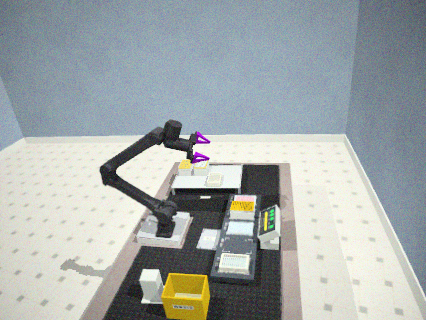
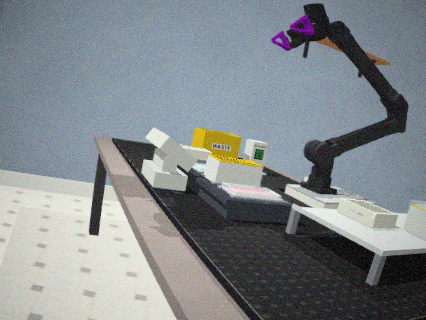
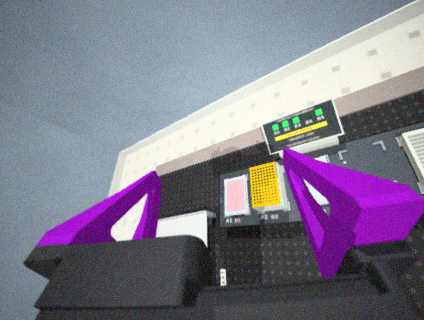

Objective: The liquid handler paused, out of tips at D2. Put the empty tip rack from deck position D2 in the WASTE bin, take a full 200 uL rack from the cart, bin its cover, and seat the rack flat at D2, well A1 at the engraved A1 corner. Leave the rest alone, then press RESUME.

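Places are measured from the arm's base along level axes (x ahead, y left, z up), in metres.
Pixels of known places: gripper, fingertip midpoint: [image 1: 209, 150] [image 2: 281, 34] [image 3: 217, 166]; arm's base at its link origin: [image 1: 165, 230] [image 2: 318, 190].
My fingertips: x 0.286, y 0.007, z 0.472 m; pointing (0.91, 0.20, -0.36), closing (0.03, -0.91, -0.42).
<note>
Ahead of a thing's pixels: the offset from my fingertips to its top centre. "pt": to the spot under its first point.
My gripper [image 1: 208, 150] [image 2: 283, 33] [image 3: 217, 166] is open and empty, high above the table near the cart. A white rack with a yellow, dark-dotted top {dx +0.131, dy +0.109, dz -0.393 m} [image 1: 242, 206] [image 2: 232, 170] [image 3: 265, 185] stands at D2; whether its wells hold tips is unclear. The white cart {dx -0.112, dy +0.505, dz -0.435 m} [image 1: 230, 175] [image 2: 385, 240] [image 3: 185, 225] carries a yellow-topped rack {dx -0.272, dy +0.577, dz -0.371 m} [image 1: 185, 167], a pale-topped rack {dx -0.164, dy +0.574, dz -0.371 m} [image 1: 201, 167] and a low cream box {dx -0.060, dy +0.437, dz -0.410 m} [image 1: 214, 179] [image 2: 367, 213]. The yellow WASTE bin {dx -0.079, dy -0.452, dz -0.366 m} [image 1: 172, 304] [image 2: 205, 142] has something whitish inside. The green RESUME button {pt dx -0.240, dy -0.363, dz -0.416 m} [image 2: 259, 153] is on a white stand [image 1: 151, 286].
The deck also bears a pink plate {dx +0.140, dy +0.233, dz -0.440 m} [image 1: 244, 198] [image 2: 252, 191] [image 3: 236, 195] at D1, a pale blue plate {dx +0.121, dy -0.015, dz -0.440 m} [image 1: 240, 228] and a cream rack {dx +0.103, dy -0.262, dz -0.423 m} [image 1: 234, 263]. The status screen {pt dx +0.269, dy -0.049, dz -0.381 m} [image 1: 269, 222] [image 3: 303, 126] stands beside it. A flat white piece {pt dx -0.047, dy -0.049, dz -0.497 m} [image 1: 208, 239] lies between deck and arm base.
</note>
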